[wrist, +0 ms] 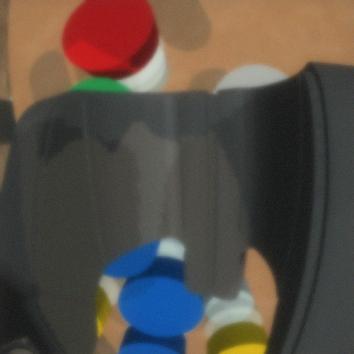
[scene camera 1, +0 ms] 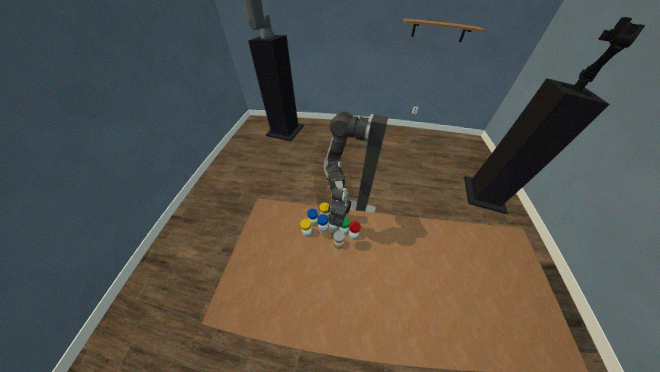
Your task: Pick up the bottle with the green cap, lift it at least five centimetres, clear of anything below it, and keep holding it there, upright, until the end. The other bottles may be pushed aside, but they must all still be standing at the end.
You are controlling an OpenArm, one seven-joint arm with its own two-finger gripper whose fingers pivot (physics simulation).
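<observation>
The green-capped bottle stands upright on the brown mat, beside the red-capped bottle. In the wrist view a sliver of its green cap shows past the gripper; the rest is hidden. My gripper is shut with nothing between the fingers. In the scene view it is just left of the green cap, over the bottle group; its exact height is hard to tell.
A grey-capped bottle stands in front. Blue-capped bottles and yellow-capped bottles stand to the left. A white bottle body shows partly below the gripper. The robot's post rises behind.
</observation>
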